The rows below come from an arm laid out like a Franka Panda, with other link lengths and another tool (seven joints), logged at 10 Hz.
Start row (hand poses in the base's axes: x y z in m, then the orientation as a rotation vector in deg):
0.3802, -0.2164, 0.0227, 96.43, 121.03, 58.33
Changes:
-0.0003, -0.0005, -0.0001, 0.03, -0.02, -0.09
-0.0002, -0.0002, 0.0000, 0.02, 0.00, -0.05
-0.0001, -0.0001, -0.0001, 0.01, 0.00, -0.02
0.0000, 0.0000, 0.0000, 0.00, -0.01, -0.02
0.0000, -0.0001, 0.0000, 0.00, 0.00, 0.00
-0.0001, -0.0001, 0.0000, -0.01, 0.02, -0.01
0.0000, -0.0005, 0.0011, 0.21, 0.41, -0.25
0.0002, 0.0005, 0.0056, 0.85, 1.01, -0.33
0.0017, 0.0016, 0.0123, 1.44, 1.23, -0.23
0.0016, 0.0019, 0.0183, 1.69, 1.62, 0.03
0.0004, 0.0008, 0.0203, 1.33, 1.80, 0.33
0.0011, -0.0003, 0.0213, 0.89, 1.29, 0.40
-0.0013, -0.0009, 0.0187, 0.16, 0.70, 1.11
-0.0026, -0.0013, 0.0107, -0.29, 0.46, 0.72
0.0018, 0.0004, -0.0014, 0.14, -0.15, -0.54
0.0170, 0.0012, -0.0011, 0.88, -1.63, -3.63
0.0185, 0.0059, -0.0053, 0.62, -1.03, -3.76
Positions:
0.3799, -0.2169, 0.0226, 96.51, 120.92, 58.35
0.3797, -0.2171, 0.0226, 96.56, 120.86, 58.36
0.3796, -0.2172, 0.0225, 96.58, 120.84, 58.37
0.3796, -0.2172, 0.0225, 96.59, 120.81, 58.37
0.3796, -0.2173, 0.0225, 96.59, 120.81, 58.37
0.3795, -0.2174, 0.0225, 96.61, 120.81, 58.34
0.3795, -0.2179, 0.0236, 97.28, 120.77, 58.26
0.3797, -0.2174, 0.0292, 98.84, 120.90, 58.56
0.3814, -0.2158, 0.0415, 100.78, 121.16, 59.47
0.3830, -0.2139, 0.0598, 102.96, 121.88, 60.50
0.3834, -0.2131, 0.0801, 104.90, 123.07, 61.02
0.3845, -0.2134, 0.1014, 106.12, 124.11, 61.34
0.3832, -0.2143, 0.1201, 105.85, 125.75, 61.26
0.3806, -0.2156, 0.1308, 105.51, 126.87, 60.69
0.3824, -0.2152, 0.1294, 105.92, 126.15, 60.88
0.3994, -0.2140, 0.1283, 107.94, 120.93, 62.47
0.4179, -0.2081, 0.1230, 110.36, 115.87, 63.19

